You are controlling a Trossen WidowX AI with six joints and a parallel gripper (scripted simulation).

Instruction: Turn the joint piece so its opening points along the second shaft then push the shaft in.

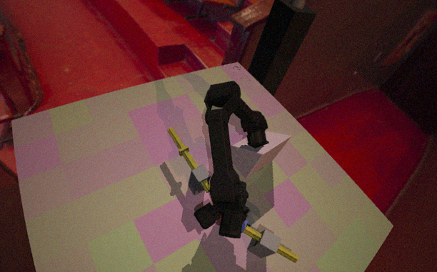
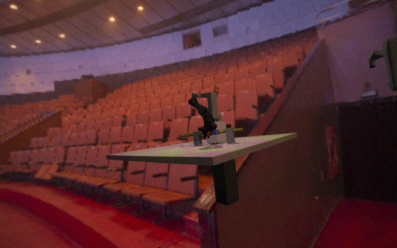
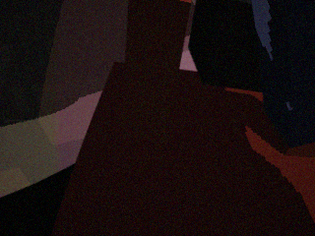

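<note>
My gripper tip is now 40 mm below the red square joint piece, 30 mm to the right of it and 10 mm past it.
</note>
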